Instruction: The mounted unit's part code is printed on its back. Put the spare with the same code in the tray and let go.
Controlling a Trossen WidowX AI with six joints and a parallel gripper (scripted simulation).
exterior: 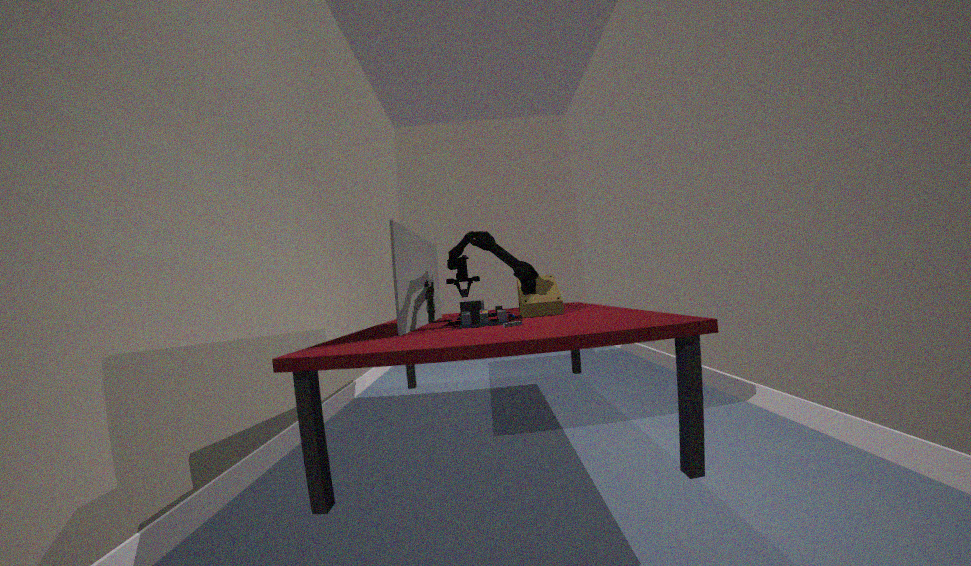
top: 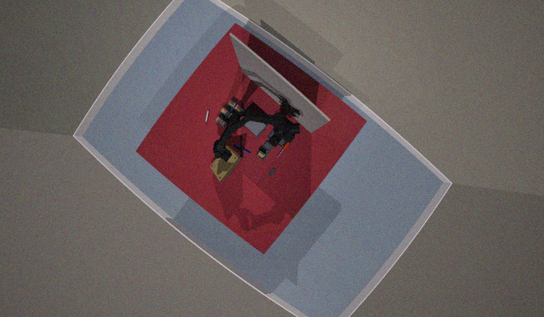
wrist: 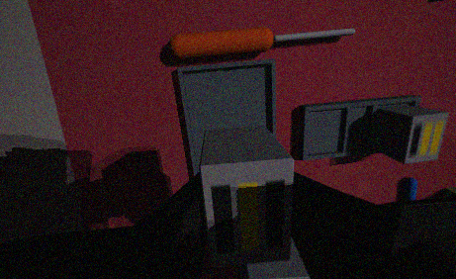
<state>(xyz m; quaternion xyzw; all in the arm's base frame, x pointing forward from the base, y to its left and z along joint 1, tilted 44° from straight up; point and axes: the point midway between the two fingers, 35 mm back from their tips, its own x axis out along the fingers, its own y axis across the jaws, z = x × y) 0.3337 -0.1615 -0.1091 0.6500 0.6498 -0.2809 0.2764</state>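
Now: gripper tip 1 cm past the flat grey tray and 12 cm above it. Round my gripper tip: small dark piece (24 cm behind, 12 cm to the right, 13 cm below); upright white panel (20 cm ahead, 18 cm to the left, 10 cm above); grey spare block (2 cm above).
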